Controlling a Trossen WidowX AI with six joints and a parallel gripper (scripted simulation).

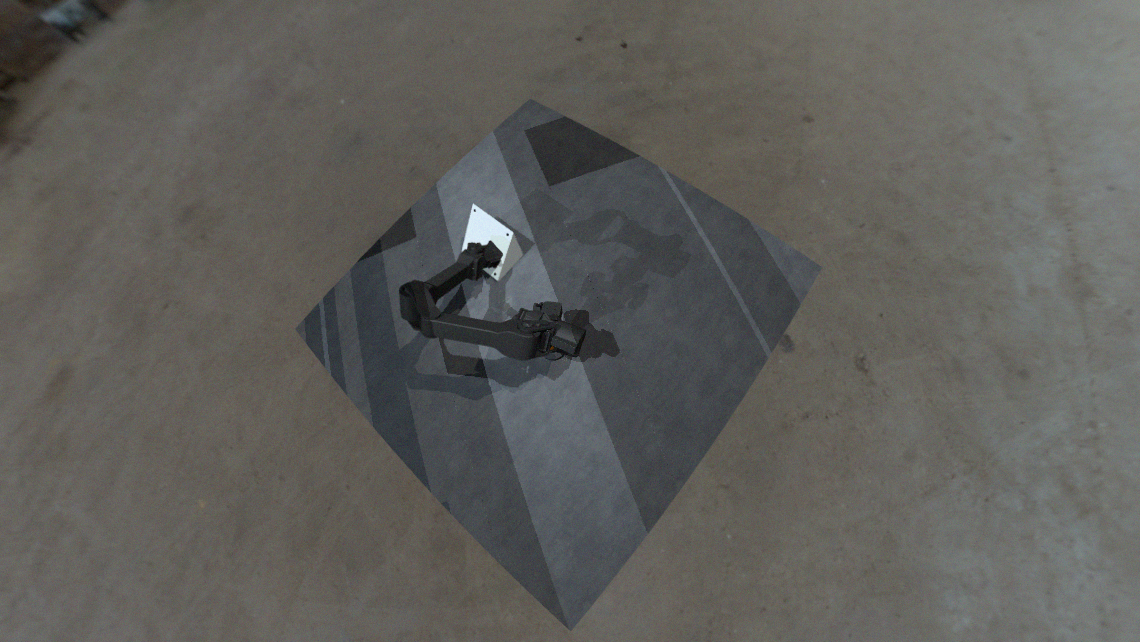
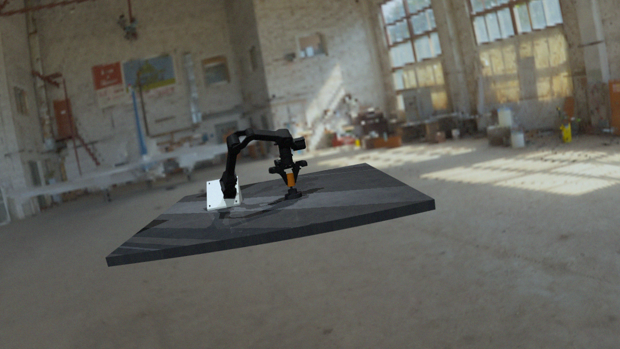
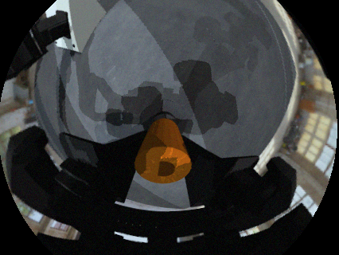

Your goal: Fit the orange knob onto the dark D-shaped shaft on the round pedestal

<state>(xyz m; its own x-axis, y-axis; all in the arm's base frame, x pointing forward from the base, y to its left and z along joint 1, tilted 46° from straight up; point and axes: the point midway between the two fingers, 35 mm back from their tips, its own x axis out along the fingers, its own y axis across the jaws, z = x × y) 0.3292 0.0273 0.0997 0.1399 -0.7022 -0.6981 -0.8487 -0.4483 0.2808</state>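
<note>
Right now my gripper tip is 2 cm below the orange knob. Also, from my gripper tip: dark round pedestal 4 cm below.
</note>
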